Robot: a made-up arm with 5 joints.
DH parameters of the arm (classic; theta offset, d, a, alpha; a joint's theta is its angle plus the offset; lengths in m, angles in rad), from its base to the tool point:
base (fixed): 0 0 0 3.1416
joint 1: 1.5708 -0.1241 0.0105 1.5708
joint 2: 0 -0.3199 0.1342 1.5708
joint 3: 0 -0.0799 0.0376 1.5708
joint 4: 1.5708 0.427 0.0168 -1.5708
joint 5: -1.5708 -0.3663 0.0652 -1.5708
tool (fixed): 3.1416 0.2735 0 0
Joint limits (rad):
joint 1: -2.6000..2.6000
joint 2: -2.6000..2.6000
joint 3: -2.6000..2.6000
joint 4: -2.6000..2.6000
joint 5: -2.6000..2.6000
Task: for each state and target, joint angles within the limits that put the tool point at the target. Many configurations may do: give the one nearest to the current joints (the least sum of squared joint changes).
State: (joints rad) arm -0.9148 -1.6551 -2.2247 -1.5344 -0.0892
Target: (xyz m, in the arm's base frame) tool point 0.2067 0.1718 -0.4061
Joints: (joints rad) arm -1.4402 -0.8074 -2.6000 -1.9592 -0.6730
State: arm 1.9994 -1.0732 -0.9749 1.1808 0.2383
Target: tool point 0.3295 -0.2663 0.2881
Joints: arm 2.6000 -0.5019 -1.5650 1.3611 0.2858
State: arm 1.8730 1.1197 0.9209 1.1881 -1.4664
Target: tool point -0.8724 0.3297 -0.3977
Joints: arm 1.1232 0.9756 0.7577 1.0540 -1.4450
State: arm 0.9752 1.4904 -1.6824 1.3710 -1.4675
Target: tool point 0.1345 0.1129 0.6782
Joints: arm 1.0141 0.7390 -2.0037 1.6060 -1.3163
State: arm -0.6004 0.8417 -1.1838 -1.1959 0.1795
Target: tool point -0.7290 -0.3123 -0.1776
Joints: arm -0.7882 0.6204 -1.2865 -1.4943 0.6361
